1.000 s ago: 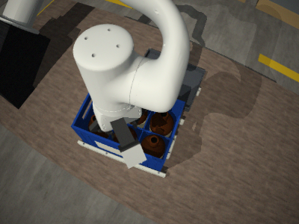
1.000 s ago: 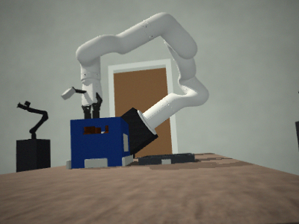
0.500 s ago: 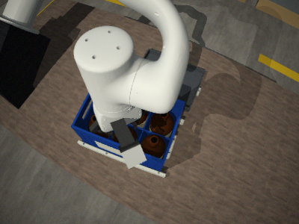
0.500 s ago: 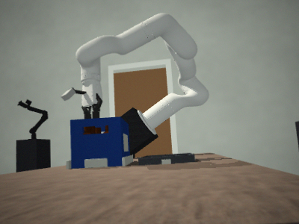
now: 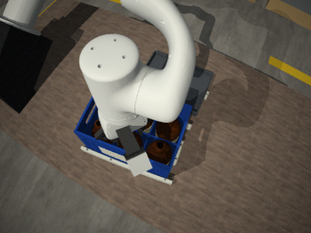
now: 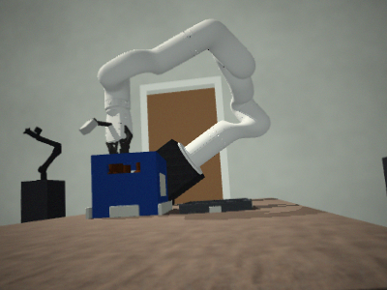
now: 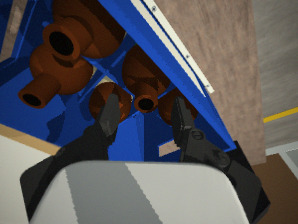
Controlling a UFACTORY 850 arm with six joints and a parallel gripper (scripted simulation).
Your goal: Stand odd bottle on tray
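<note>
The blue crate is 1 cm behind my hand, 4 cm to the left of it and 10 cm below it. From my hand the other things lie so: dark grey tray (1 cm behind, 30 cm to the left, 17 cm below).
</note>
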